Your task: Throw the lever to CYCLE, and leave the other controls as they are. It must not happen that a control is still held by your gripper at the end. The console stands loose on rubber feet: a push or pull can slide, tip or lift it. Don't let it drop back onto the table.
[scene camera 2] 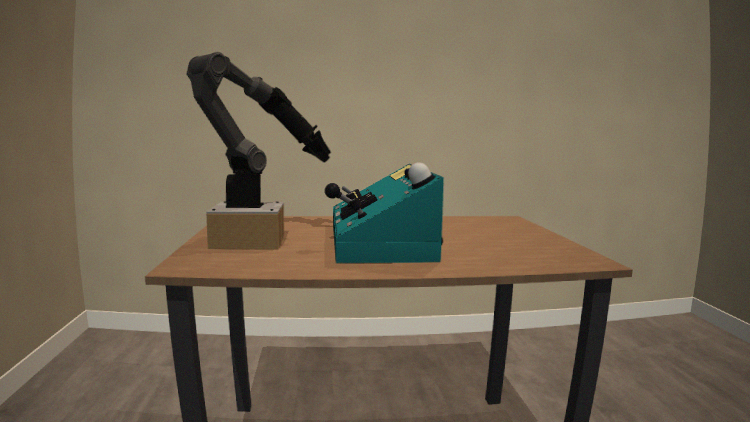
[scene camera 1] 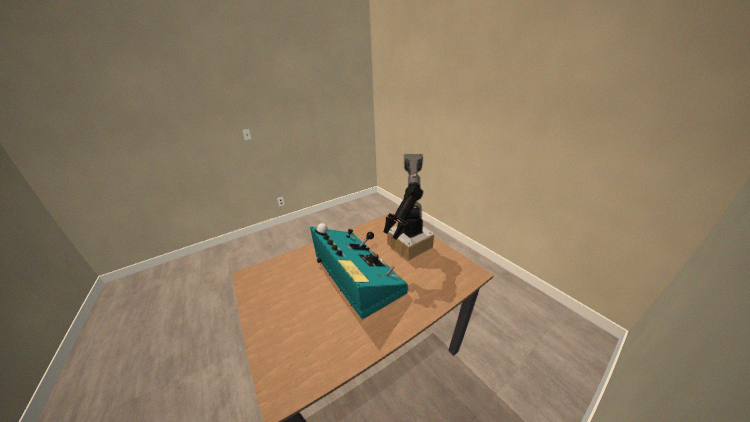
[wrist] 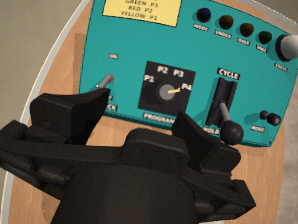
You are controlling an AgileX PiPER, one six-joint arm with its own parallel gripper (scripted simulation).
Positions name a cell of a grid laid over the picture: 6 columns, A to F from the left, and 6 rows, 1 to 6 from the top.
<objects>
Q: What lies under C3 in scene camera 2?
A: My gripper.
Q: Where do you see a teal console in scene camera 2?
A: D4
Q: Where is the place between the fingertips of my gripper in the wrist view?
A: C3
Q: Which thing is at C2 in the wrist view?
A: A teal console.
</objects>
